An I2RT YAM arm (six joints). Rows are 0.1 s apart.
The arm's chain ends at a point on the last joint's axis. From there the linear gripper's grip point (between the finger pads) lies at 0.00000 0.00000 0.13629 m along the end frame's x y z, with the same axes.
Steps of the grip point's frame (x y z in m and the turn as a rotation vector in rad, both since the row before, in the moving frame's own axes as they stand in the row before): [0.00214, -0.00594, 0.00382, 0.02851, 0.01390, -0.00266]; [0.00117, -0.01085, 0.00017, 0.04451, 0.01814, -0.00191]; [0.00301, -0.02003, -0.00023, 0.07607, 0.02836, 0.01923]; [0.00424, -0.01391, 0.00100, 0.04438, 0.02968, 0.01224]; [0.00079, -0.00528, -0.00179, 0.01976, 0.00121, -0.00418]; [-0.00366, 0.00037, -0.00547, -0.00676, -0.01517, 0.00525]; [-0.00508, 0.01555, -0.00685, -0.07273, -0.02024, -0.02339]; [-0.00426, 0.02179, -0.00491, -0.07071, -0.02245, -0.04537]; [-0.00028, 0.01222, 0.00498, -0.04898, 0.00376, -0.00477]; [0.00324, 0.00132, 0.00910, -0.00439, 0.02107, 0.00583]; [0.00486, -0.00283, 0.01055, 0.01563, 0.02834, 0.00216]
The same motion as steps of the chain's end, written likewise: [0.00025, -0.00205, 0.00389, 0.02851, 0.01390, -0.00266]; [-0.00130, -0.00478, 0.00033, 0.04451, 0.01814, -0.00191]; [-0.00095, -0.00971, 0.00022, 0.07607, 0.02836, 0.01923]; [0.00016, -0.00789, 0.00119, 0.04438, 0.02968, 0.01224]; [0.00063, -0.00259, -0.00176, 0.01976, 0.00121, -0.00418]; [-0.00159, -0.00055, -0.00545, -0.00676, -0.01517, 0.00525]; [-0.00244, 0.00562, -0.00646, -0.07273, -0.02024, -0.02339]; [-0.00142, 0.01210, -0.00454, -0.07071, -0.02245, -0.04537]; [-0.00081, 0.00555, 0.00514, -0.04898, 0.00376, -0.00477]; [0.00037, 0.00071, 0.00913, -0.00439, 0.02107, 0.00583]; [0.00100, -0.00070, 0.01062, 0.01563, 0.02834, 0.00216]
